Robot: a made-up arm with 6 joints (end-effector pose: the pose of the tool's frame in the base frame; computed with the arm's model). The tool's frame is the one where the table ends. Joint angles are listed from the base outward.
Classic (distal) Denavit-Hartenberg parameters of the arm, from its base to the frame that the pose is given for. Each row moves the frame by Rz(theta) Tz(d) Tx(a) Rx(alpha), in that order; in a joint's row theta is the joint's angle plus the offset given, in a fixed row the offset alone. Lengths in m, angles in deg.
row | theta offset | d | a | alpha
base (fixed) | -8.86 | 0 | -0.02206 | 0
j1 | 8.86 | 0.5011 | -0.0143 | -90
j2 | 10.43 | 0 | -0.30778 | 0
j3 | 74.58 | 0.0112 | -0.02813 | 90
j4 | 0 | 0.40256 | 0.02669 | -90
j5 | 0 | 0.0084 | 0.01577 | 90
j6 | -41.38 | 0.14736 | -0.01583 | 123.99
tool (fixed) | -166.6 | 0.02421 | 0 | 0
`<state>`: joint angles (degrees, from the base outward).
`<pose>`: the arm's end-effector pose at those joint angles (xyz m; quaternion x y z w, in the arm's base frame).
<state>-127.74 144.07 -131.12 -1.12 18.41 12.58</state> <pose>-0.4961 -0.6231 0.5268 -0.2397 -0.3640 -0.4305 0.7904</pose>
Working (the frame after each row of the table, in the pose's form):
after base (fixed): -0.0218 0.0034 0.0000 0.0000 0.0000 -0.0772 0.9970
after j1: -0.0130 0.0147 0.5011 -0.3114 0.6348 -0.6348 0.3114
after j2: -0.1831 -0.2050 0.6336 0.5505 0.4438 0.1636 0.6879
after j3: -0.1766 -0.2149 0.6615 0.6774 0.3323 -0.5892 0.2891
after j4: -0.4188 -0.5269 0.5793 0.2763 0.6583 -0.1790 0.6770
after j5: -0.4081 -0.5263 0.5650 0.7601 0.3798 -0.4766 0.2254
after j6: -0.4871 -0.6399 0.5118 -0.3895 0.1955 0.7348 0.5198

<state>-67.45 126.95 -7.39 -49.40 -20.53 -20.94</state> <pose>0.0274 -0.0062 0.2170 0.5215 -0.0151 0.4537 0.7225</pose>
Working (the frame after each row of the table, in the pose's form):
after base (fixed): -0.0218 0.0034 0.0000 0.0000 0.0000 -0.0772 0.9970
after j1: -0.0273 0.0166 0.5011 -0.5881 0.3926 -0.3926 0.5881
after j2: 0.0596 -0.1926 0.7095 0.1520 0.6906 0.4052 0.5795
after j3: 0.0797 -0.2119 0.6978 -0.5425 -0.8127 -0.1181 0.1770
after j4: -0.0092 -0.0505 0.3389 0.1872 0.5542 0.8105 0.0296
after j5: -0.0210 -0.0371 0.3405 0.1831 0.9694 0.1511 0.0623
after j6: 0.0165 0.0123 0.2060 -0.0458 0.5197 -0.7705 0.3663

